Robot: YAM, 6 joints.
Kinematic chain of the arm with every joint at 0, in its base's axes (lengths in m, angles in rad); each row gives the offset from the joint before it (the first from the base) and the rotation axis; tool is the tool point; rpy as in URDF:
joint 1: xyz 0 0 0.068 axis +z
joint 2: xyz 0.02 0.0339 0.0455 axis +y
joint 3: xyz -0.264 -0.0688 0 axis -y
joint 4: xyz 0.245 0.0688 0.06 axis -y
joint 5: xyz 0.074 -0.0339 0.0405 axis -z
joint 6: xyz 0.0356 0 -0.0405 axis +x
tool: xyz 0 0 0 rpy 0 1.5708 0
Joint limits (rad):
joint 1: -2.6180..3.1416
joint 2: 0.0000..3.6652
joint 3: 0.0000..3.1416
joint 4: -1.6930..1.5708
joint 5: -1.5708..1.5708
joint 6: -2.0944..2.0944
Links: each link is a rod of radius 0.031 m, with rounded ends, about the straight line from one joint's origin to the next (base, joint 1, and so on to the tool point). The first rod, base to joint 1, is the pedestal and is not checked.
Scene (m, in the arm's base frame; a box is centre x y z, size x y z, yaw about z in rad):
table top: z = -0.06
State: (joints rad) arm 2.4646 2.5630 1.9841 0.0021 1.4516 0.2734
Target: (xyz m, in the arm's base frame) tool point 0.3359 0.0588 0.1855
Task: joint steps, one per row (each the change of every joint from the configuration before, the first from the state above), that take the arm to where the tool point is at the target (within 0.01 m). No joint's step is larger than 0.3 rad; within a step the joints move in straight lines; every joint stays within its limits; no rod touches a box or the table.
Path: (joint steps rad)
1: -0.2733 -0.0939 -0.1125 -0.0473 0.0149 0.0000
2: -0.2734 -0.0938 -0.1125 -0.0473 0.0149 0.0000
3: -0.2733 -0.0939 -0.1126 -0.0474 0.0149 0.0000
4: -0.2734 -0.0939 -0.1125 -0.0473 0.0149 0.0000
5: -0.2733 -0.0938 -0.1125 -0.0473 0.0149 0.0000
6: -0.2733 -0.0939 -0.1125 -0.0473 0.0149 0.0000
7: -0.2734 -0.0939 -0.1125 -0.0473 0.0149 0.0000
8: -0.2733 -0.0938 -0.1126 -0.0473 0.0149 0.0000

